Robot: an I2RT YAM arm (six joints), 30 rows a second.
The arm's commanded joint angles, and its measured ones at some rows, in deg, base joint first. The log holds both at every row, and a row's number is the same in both.
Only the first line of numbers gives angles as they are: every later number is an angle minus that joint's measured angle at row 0.
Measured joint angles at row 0:
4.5 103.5 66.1 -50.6 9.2 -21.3
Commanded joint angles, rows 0 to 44:
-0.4 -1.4 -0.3 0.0 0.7 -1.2
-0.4 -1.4 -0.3 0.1 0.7 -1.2
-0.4 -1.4 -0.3 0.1 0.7 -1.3
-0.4 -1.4 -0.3 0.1 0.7 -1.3
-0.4 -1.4 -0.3 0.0 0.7 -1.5
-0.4 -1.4 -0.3 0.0 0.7 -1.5
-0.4 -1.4 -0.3 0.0 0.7 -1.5
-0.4 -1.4 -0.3 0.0 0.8 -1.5
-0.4 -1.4 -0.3 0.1 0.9 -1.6
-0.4 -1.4 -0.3 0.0 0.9 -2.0
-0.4 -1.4 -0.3 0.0 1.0 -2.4
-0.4 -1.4 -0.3 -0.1 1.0 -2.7
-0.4 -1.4 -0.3 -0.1 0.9 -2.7
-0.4 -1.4 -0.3 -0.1 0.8 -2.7
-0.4 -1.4 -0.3 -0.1 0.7 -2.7
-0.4 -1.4 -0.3 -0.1 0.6 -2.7
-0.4 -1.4 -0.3 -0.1 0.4 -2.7
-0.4 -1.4 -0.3 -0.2 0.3 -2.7
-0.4 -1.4 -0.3 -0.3 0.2 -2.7
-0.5 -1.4 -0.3 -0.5 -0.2 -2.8
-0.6 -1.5 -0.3 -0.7 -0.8 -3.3
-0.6 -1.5 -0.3 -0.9 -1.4 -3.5
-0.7 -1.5 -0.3 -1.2 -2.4 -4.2
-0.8 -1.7 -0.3 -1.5 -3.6 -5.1
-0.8 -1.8 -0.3 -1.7 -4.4 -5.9
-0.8 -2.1 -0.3 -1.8 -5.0 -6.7
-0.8 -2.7 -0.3 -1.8 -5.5 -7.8
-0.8 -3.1 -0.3 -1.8 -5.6 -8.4
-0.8 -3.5 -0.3 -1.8 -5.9 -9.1
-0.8 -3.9 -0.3 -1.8 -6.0 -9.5
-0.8 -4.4 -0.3 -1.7 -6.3 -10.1
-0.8 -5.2 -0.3 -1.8 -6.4 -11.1
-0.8 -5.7 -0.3 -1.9 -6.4 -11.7
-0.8 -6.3 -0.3 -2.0 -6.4 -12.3
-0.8 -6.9 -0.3 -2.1 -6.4 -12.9
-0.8 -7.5 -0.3 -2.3 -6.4 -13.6
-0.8 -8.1 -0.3 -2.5 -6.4 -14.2
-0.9 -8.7 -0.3 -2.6 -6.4 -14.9
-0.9 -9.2 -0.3 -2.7 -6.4 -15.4
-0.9 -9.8 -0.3 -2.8 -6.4 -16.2
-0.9 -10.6 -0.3 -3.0 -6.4 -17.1
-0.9 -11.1 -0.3 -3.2 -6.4 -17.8
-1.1 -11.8 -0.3 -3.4 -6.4 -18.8
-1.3 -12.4 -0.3 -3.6 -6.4 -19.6
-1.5 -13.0 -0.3 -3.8 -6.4 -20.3
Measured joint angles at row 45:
-0.7 -9.9 -0.1 -3.3 -5.6 -15.6
